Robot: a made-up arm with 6 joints. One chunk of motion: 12 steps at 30 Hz.
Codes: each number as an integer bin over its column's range. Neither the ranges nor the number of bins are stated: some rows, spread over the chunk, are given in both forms.
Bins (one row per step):
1: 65 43 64 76 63 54
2: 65 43 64 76 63 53
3: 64 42 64 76 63 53
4: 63 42 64 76 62 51
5: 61 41 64 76 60 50
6: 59 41 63 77 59 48
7: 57 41 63 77 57 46
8: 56 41 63 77 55 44
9: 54 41 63 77 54 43
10: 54 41 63 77 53 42
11: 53 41 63 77 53 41
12: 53 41 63 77 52 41
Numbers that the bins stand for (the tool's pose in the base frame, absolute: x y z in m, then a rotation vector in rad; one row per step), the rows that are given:
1: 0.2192 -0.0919 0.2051 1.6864 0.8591 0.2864
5: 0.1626 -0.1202 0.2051 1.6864 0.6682 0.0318
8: 0.0919 -0.1202 0.1909 1.7500 0.3500 -0.3500
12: 0.0495 -0.1202 0.1909 1.7500 0.1591 -0.5409
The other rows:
2: 0.2192 -0.0919 0.2051 1.6864 0.8591 0.2227
3: 0.2051 -0.1061 0.2051 1.6864 0.8591 0.2227
4: 0.1909 -0.1061 0.2051 1.6864 0.7955 0.0955
6: 0.1343 -0.1202 0.1909 1.7500 0.6045 -0.0955
7: 0.1061 -0.1202 0.1909 1.7500 0.4773 -0.2227
9: 0.0636 -0.1202 0.1909 1.7500 0.2864 -0.4136
10: 0.0636 -0.1202 0.1909 1.7500 0.2227 -0.4773
11: 0.0495 -0.1202 0.1909 1.7500 0.2227 -0.5409

